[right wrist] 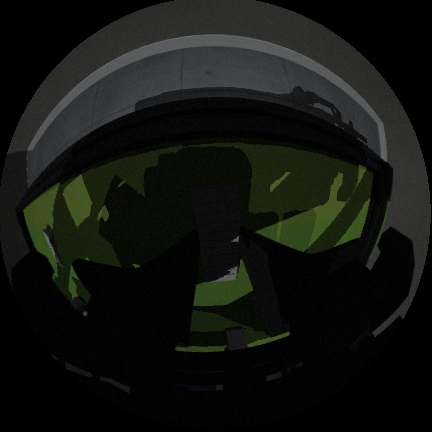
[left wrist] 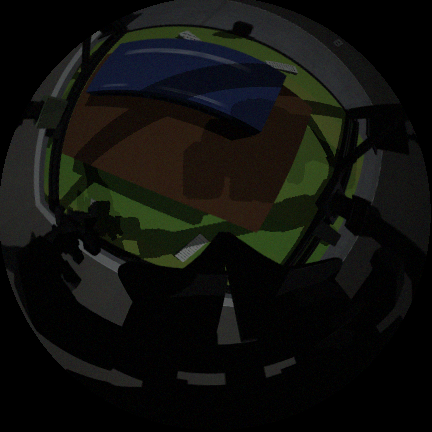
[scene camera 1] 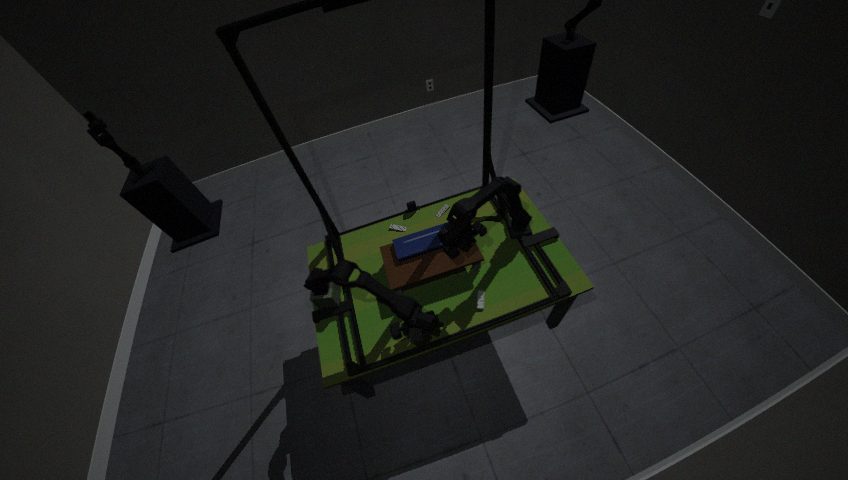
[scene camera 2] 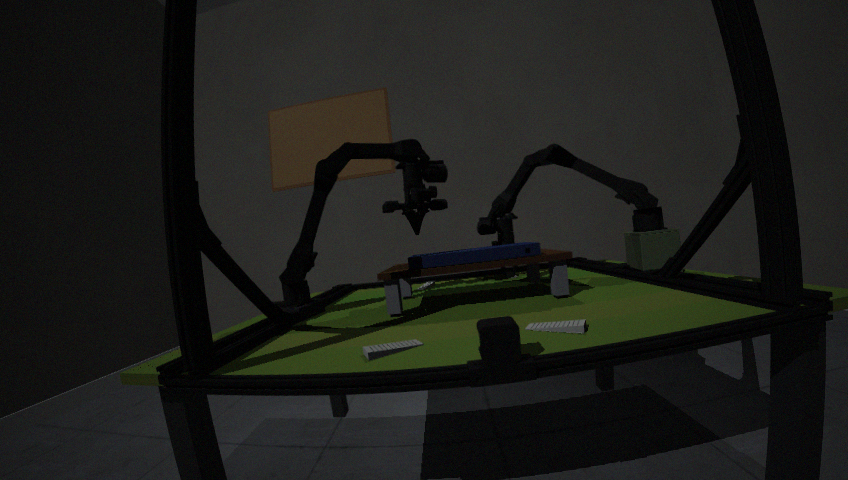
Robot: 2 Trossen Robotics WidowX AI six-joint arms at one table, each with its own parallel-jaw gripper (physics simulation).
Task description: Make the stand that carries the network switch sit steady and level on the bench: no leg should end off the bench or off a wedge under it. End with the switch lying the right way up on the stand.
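Observation:
The blue network switch lies flat on the brown stand, along its back side in scene camera 1. Which side of it is up is unclear. The stand's far legs are partly hidden; level is hard to judge. One white ribbed wedge, a second wedge and a third wedge lie on the bench. My left gripper is shut, empty, above the stand. My right gripper is shut on a shadowed wedge low at the bench.
Black frame rails and tall posts edge the green bench. A small black camera block stands at the bench edge. The right arm's base sits on a pale green box.

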